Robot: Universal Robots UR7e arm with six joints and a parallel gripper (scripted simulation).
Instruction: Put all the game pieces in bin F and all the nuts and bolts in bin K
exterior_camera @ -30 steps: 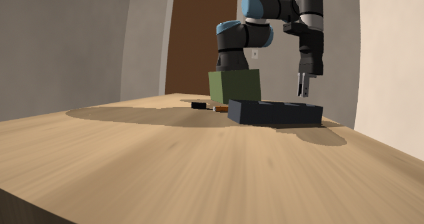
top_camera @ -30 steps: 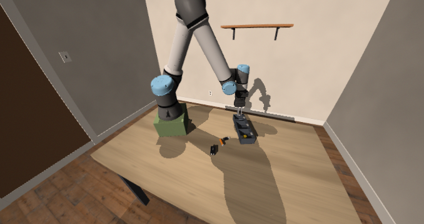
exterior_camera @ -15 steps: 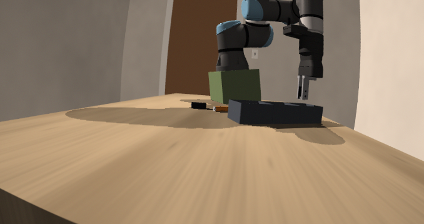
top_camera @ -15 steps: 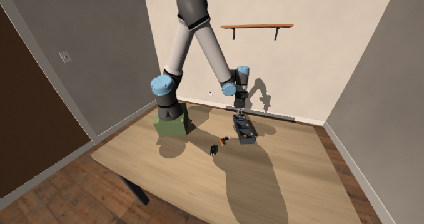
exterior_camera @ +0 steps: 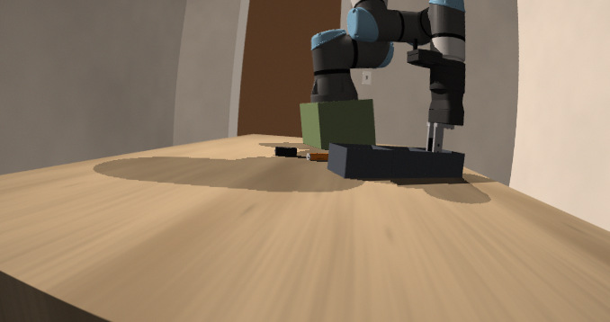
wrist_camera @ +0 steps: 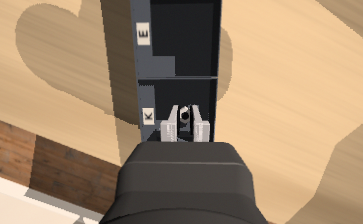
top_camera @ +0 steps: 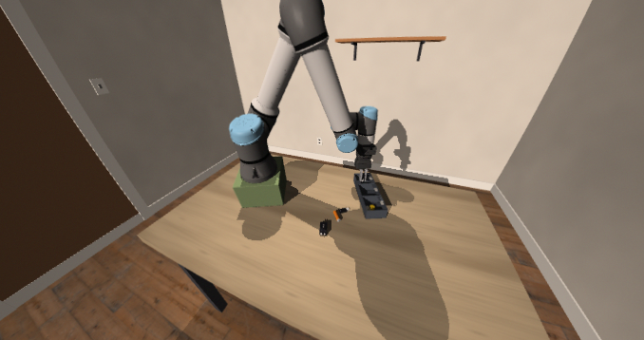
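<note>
The hex nut is 2 cm below my hand. The rest, counted from my hand: white domino 8 cm ahead, 16 cm to the right, 4 cm below; then yellow die 9 cm ahead, 14 cm to the right, 4 cm below; then dark bin row 5 cm ahead, 7 cm to the right, 3 cm below.
</note>
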